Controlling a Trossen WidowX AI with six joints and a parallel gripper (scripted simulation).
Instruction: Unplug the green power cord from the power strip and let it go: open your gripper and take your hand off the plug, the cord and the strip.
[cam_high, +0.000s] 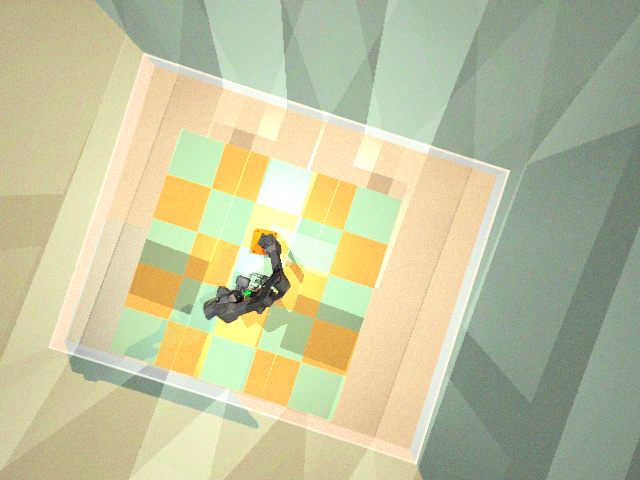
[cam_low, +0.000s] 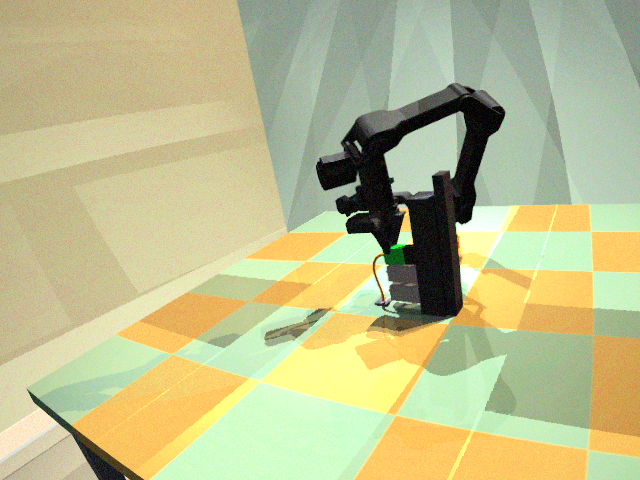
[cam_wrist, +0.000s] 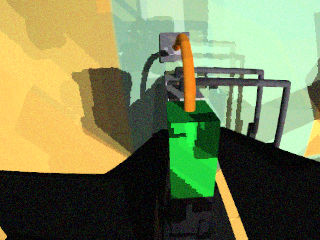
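My gripper tip is 30 mm to the right of the green plug.
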